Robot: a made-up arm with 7 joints. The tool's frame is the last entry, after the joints.
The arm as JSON. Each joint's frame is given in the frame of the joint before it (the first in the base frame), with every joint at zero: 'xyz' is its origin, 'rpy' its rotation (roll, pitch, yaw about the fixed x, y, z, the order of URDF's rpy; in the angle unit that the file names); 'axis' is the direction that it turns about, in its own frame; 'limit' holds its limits. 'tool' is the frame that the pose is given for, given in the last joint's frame.
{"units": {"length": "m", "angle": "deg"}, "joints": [
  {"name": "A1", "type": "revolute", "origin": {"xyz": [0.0, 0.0, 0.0], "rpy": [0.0, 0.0, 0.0]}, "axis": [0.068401, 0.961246, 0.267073], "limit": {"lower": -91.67, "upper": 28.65}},
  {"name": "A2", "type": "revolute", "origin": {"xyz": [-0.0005, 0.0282, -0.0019], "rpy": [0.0, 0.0, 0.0]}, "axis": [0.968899, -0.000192, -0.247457], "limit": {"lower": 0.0, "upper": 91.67}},
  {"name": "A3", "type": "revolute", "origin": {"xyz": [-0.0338, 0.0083, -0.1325], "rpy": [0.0, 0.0, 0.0]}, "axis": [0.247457, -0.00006, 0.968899], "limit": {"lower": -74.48, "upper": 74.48}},
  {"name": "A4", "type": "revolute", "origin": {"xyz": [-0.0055, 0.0, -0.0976], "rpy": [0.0, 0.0, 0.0]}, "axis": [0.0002, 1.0, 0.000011], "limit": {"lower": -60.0, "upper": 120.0}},
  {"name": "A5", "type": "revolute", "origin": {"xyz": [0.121, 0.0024, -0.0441], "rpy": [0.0, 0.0, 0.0]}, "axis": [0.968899, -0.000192, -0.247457], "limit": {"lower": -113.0, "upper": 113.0}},
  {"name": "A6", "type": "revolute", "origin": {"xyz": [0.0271, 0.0, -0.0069], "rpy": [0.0, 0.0, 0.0]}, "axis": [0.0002, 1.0, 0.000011], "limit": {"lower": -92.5, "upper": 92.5}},
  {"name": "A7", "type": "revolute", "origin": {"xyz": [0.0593, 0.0, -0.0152], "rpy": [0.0, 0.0, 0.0]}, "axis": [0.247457, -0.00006, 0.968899], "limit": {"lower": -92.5, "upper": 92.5}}
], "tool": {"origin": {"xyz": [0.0, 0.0, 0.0], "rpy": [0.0, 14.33, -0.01]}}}
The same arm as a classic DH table. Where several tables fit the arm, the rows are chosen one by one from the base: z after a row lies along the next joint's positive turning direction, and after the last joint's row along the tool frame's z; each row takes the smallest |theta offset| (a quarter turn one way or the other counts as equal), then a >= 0, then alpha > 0; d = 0 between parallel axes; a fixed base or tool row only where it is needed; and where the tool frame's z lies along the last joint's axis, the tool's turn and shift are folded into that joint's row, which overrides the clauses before.
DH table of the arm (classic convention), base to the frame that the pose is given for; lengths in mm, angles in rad. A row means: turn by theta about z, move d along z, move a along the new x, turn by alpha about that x. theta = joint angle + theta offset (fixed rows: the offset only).
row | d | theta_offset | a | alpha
base (fixed) | 0 | -0.071 | 0 | -1.3004
A1 | 26.6 | -1.3111 | -9.7 | -1.5708
A2 | 0 | 1.2915 | -8.3 | 1.5708
A3 | -232.7 | 1.5708 | 18.8 | -1.5708
A4 | 2.4 | 1.5708 | 12.8 | 1.5708
A5 | 156.1 | 0 | 0 | -1.5708
A6 | 0 | -1.5708 | 61.2 | 1.5708
A7 | -0.1 | 0 | 0 | 0
Joint limits (rad, base to tool): -1.5999..0.5 0..1.5999 -1.2999..1.2999 -1.0472..2.0944 -1.9722..1.9722 -1.6144..1.6144 -1.6144..1.6144

